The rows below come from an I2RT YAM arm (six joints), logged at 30 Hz.
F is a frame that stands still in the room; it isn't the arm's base.
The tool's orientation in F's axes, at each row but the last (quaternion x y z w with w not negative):
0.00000 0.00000 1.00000 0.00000
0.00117 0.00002 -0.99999 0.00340
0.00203 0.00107 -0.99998 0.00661
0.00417 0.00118 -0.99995 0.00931
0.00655 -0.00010 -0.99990 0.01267
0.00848 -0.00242 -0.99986 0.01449
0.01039 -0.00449 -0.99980 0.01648
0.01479 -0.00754 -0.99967 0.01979
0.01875 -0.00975 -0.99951 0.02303
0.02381 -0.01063 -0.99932 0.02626
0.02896 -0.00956 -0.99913 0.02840
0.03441 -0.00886 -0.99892 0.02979
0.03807 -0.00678 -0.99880 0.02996
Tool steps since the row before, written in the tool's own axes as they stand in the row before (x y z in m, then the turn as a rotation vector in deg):
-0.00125 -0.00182 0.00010 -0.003 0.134 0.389
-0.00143 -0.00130 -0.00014 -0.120 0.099 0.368
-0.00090 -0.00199 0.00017 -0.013 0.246 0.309
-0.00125 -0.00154 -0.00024 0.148 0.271 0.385
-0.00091 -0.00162 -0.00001 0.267 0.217 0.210
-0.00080 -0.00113 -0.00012 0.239 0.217 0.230
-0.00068 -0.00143 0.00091 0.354 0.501 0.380
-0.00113 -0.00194 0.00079 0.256 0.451 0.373
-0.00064 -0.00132 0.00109 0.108 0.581 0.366
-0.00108 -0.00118 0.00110 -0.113 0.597 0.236
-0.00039 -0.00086 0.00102 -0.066 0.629 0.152
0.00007 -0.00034 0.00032 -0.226 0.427 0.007
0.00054 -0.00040 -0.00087 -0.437 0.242 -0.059
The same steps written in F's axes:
0.00125 0.00182 0.00010 0.003 -0.134 0.389
0.00142 0.00131 -0.00014 0.120 -0.098 0.368
0.00087 0.00200 0.00018 0.015 -0.246 0.309
0.00122 0.00156 -0.00023 -0.146 -0.275 0.383
0.00087 0.00164 0.00000 -0.264 -0.224 0.207
0.00077 0.00115 -0.00011 -0.237 -0.223 0.227
0.00061 0.00146 0.00091 -0.345 -0.509 0.377
0.00103 0.00199 0.00079 -0.249 -0.455 0.372
0.00054 0.00137 0.00109 -0.095 -0.578 0.373
0.00096 0.00126 0.00112 0.132 -0.585 0.254
0.00028 0.00090 0.00102 0.092 -0.621 0.169
-0.00011 0.00034 0.00031 0.250 -0.412 0.031
-0.00049 0.00036 -0.00091 0.454 -0.216 -0.022

